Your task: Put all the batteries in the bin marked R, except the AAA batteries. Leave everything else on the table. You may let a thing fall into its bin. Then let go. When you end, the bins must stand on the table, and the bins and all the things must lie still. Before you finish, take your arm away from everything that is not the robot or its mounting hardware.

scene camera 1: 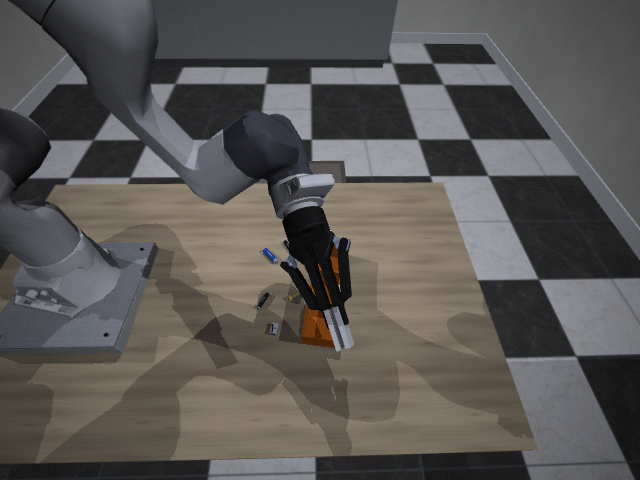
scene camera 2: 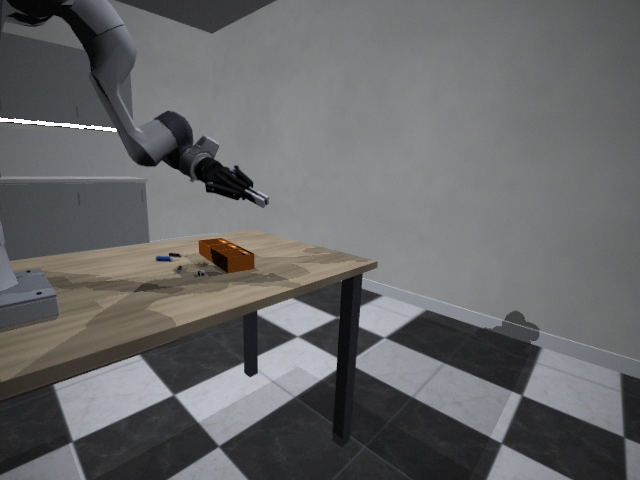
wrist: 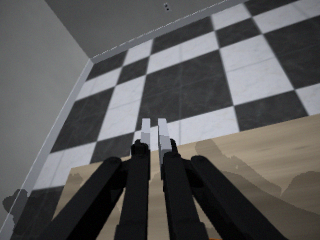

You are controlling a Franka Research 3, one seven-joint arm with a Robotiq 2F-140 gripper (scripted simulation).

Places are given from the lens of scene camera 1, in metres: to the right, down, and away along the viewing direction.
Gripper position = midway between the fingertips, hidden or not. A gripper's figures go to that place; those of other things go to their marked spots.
gripper (scene camera 1: pixel 345 348): 0.04, 0.17, 0.50
orange bin (scene camera 1: pixel 315 332): -0.01, 0.21, 0.72
